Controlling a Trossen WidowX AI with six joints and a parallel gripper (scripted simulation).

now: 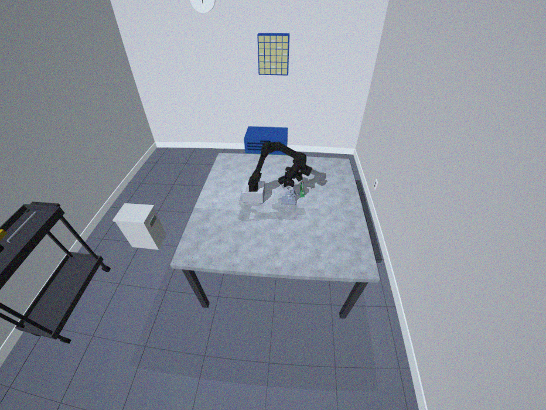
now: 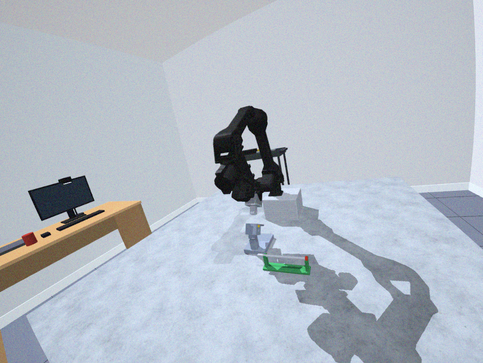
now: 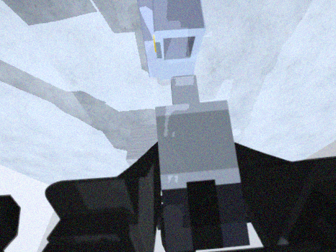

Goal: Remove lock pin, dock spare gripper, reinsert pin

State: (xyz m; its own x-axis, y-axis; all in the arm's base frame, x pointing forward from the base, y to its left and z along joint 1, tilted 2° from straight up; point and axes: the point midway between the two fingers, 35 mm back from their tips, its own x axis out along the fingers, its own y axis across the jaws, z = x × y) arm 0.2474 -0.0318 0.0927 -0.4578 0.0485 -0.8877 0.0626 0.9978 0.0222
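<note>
Right now my gripper tip is 160 mm short of the green cradle, 140 mm above it and 110 mm to the right of it. Also, from my gripper tip: spare gripper 10 mm ahead, 10 mm above; mount 110 mm below, 50 mm ahead.
</note>
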